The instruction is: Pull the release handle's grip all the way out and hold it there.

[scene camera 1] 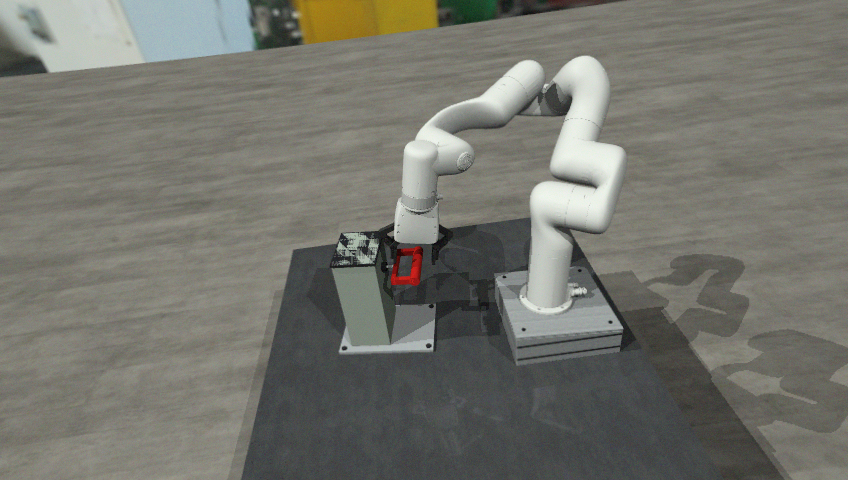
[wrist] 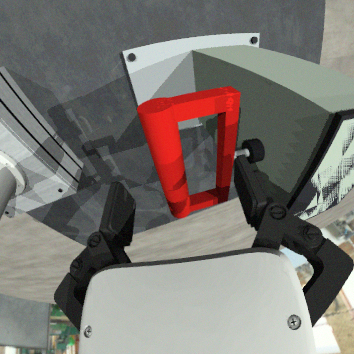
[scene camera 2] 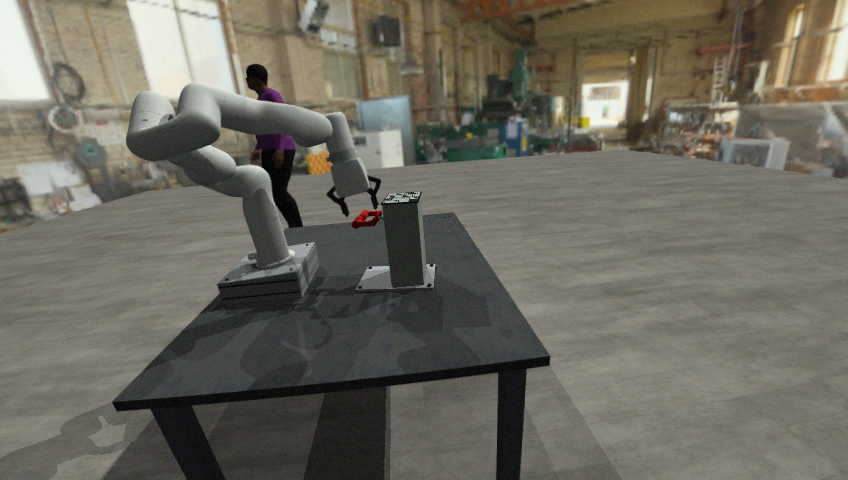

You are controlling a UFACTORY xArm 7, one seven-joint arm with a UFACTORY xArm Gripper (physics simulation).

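Note:
The red release handle is a rectangular loop with a thick round grip point(scene camera 1: 417, 264) point(scene camera 2: 358, 220) point(wrist: 167, 160) on the side facing the arm's base. It sits close to the grey-green post point(scene camera 1: 361, 306) point(scene camera 2: 404, 243) point(wrist: 300, 77). A short piece of pale rod point(wrist: 241, 152) shows between the loop and the black collar point(wrist: 255, 150) on the post. My gripper point(scene camera 1: 414, 258) point(scene camera 2: 360, 209) point(wrist: 178, 180) is wide open and empty, pointing down over the handle. In the wrist view one finger is left of the grip and the other is beside the collar, right of the loop.
The post has a black-and-white patterned top point(scene camera 1: 355, 248) point(scene camera 2: 402, 197) and stands on a bolted pale base plate point(scene camera 1: 416, 342) point(scene camera 2: 371, 278) point(wrist: 150, 62). The arm's base block point(scene camera 1: 565, 344) point(scene camera 2: 261, 288) stands on the dark table point(scene camera 1: 357, 416) point(scene camera 2: 357, 362). A person point(scene camera 2: 270, 142) stands behind the table.

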